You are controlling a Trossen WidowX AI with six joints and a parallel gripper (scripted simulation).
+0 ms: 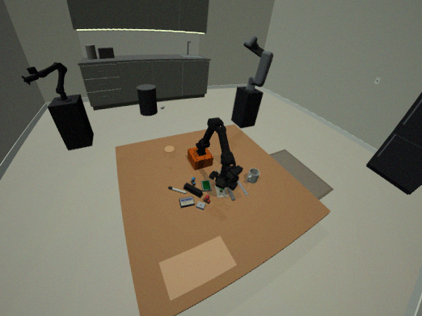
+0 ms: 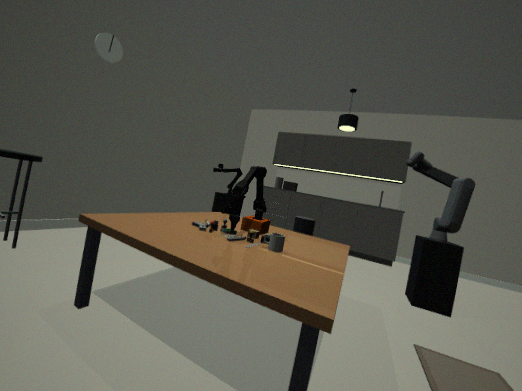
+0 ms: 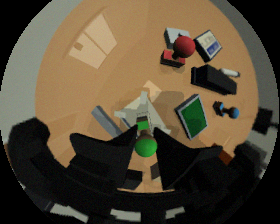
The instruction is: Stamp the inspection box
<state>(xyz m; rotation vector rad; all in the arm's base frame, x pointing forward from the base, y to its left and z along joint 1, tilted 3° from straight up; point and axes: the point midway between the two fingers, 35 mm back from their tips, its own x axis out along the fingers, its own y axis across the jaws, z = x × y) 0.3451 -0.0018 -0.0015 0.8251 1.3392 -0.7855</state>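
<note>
Now: gripper tip 4 cm above the inspection card, 1 cm to the right of it and 1 cm past it. Round my gripper tip: grey bar: 6 cm to the left, 3 cm below, 3 cm ahead; then bolt: 6 cm to the left, 6 cm behind, 4 cm below; then PASS stamp: 1 cm to the left, 1 cm below.
</note>
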